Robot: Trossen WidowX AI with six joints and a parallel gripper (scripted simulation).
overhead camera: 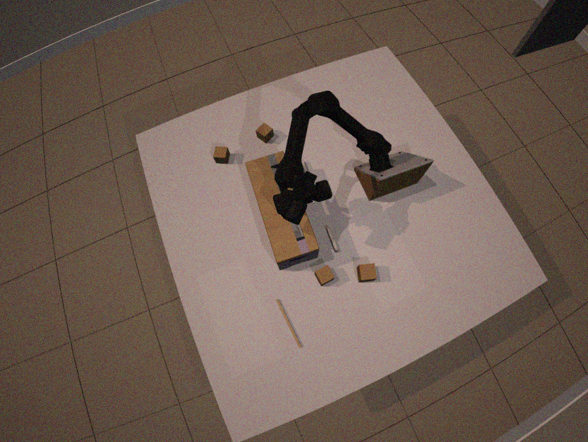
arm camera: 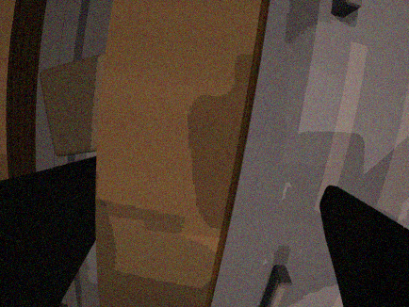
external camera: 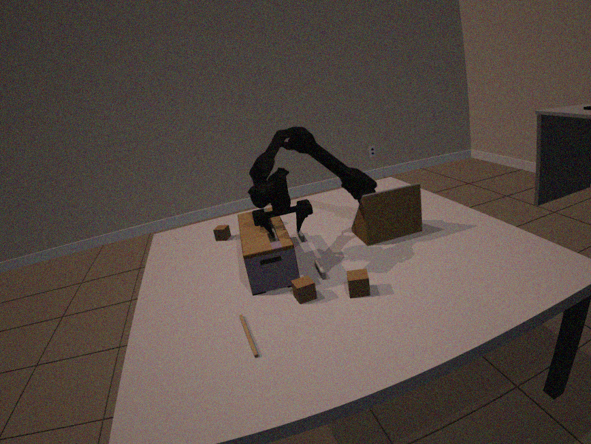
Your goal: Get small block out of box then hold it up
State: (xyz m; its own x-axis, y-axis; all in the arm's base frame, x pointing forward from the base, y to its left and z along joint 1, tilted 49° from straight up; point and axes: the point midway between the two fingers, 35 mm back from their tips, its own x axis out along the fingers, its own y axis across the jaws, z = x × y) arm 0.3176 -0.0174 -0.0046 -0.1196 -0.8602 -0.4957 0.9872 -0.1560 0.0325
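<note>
Right now the long box is 3 cm ahead of my gripper tip, 1 cm to the right of it and 3 cm below it. Round my gripper tip: thin wooden stick (22 cm ahead, 35 cm to the left, 8 cm below).
</note>
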